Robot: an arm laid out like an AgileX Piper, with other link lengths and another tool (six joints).
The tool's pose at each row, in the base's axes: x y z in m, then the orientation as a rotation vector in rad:
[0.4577, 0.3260, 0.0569, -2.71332, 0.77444, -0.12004]
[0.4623, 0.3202, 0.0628, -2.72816, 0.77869, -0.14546]
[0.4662, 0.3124, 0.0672, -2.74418, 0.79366, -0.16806]
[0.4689, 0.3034, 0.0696, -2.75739, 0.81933, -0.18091]
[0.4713, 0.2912, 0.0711, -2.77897, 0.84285, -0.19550]
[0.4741, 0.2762, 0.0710, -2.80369, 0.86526, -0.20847]
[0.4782, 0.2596, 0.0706, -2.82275, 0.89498, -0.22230]
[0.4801, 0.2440, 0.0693, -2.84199, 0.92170, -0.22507]
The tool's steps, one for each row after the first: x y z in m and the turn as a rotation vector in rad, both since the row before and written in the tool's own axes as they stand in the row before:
[0.0069, 0.0005, -0.0064, -0.01117, 0.02087, -0.00341]
[0.0075, 0.0030, -0.0055, -0.01580, 0.02094, 0.00354]
[0.0072, 0.0052, -0.0039, -0.01776, 0.01551, 0.01195]
[0.0088, 0.0082, -0.0035, -0.02480, 0.01795, 0.00817]
[0.0107, 0.0107, -0.0021, -0.02772, 0.01724, 0.00664]
[0.0128, 0.0113, -0.0013, -0.02487, 0.01758, 0.01239]
[0.0105, 0.0118, -0.0002, -0.02572, 0.00988, 0.01096]

